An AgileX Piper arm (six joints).
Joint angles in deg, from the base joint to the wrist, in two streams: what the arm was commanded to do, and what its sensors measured. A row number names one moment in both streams.
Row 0, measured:
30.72 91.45 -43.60 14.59 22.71 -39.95
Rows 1 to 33, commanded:
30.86 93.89 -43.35 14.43 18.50 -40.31
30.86 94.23 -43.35 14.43 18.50 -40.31
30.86 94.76 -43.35 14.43 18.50 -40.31
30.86 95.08 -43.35 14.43 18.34 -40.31
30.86 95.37 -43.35 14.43 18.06 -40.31
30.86 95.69 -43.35 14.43 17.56 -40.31
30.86 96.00 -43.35 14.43 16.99 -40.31
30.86 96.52 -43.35 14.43 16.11 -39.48
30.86 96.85 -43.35 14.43 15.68 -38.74
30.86 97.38 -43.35 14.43 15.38 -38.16
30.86 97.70 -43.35 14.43 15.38 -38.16
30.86 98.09 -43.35 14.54 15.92 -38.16
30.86 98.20 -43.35 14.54 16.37 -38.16
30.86 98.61 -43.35 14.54 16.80 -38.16
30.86 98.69 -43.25 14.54 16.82 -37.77
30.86 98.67 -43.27 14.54 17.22 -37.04
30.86 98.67 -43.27 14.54 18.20 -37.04
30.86 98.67 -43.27 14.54 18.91 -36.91
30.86 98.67 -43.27 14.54 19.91 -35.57
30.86 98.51 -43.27 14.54 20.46 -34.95
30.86 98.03 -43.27 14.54 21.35 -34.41
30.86 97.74 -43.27 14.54 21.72 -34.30
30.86 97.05 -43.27 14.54 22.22 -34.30
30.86 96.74 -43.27 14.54 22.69 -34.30
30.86 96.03 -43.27 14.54 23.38 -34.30
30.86 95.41 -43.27 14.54 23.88 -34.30
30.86 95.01 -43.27 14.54 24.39 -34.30
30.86 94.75 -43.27 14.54 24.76 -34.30
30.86 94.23 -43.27 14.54 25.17 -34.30
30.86 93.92 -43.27 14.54 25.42 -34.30
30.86 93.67 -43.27 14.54 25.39 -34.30
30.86 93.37 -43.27 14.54 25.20 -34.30
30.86 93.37 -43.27 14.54 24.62 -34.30
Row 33, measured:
30.85 94.49 -43.46 14.59 24.92 -34.51
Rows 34 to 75, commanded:
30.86 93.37 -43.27 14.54 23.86 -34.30
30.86 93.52 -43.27 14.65 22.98 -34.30
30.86 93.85 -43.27 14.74 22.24 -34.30
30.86 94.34 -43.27 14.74 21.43 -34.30
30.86 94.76 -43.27 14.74 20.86 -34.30
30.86 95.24 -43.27 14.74 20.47 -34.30
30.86 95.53 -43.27 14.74 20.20 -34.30
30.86 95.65 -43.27 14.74 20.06 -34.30
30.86 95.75 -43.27 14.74 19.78 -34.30
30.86 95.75 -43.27 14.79 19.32 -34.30
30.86 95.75 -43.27 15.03 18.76 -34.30
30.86 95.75 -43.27 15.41 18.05 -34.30
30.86 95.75 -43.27 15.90 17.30 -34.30
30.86 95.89 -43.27 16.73 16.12 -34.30
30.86 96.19 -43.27 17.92 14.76 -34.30
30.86 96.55 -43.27 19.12 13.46 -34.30
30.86 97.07 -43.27 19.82 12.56 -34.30
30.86 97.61 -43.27 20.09 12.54 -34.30
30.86 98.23 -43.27 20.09 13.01 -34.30
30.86 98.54 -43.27 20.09 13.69 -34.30
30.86 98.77 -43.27 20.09 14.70 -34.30
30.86 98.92 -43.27 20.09 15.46 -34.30
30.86 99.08 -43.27 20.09 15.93 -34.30
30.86 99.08 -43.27 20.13 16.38 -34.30
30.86 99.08 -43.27 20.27 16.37 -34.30
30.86 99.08 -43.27 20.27 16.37 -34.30
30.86 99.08 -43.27 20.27 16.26 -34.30
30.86 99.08 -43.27 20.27 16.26 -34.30
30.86 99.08 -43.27 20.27 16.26 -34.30
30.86 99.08 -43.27 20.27 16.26 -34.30
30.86 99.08 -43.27 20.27 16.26 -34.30
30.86 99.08 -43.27 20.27 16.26 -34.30
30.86 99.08 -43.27 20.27 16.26 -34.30
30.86 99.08 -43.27 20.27 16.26 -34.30
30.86 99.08 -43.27 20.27 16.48 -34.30
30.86 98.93 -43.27 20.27 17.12 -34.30
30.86 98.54 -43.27 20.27 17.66 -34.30
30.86 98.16 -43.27 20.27 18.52 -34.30
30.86 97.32 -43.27 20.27 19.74 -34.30
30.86 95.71 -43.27 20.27 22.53 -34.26
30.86 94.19 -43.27 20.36 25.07 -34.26
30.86 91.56 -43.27 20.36 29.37 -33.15
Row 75, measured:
30.85 97.10 -43.46 20.31 20.62 -34.51
